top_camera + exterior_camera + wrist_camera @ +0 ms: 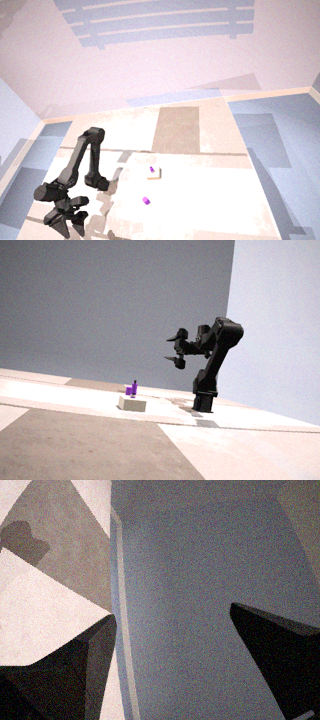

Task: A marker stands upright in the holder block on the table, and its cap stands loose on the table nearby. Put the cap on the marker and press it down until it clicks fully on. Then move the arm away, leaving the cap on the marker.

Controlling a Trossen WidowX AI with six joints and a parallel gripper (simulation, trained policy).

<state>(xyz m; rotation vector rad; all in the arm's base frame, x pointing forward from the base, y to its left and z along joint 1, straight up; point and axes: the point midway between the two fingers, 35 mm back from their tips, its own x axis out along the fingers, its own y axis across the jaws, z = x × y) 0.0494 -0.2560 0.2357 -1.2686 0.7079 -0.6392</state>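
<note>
The purple cap lies 20 cm ahead of my gripper tip, 18 cm to the left of it and 21 cm below it. From my gripper tip the other things lie so: tan holder block: 23 cm ahead, 34 cm to the left, 21 cm below.
</note>
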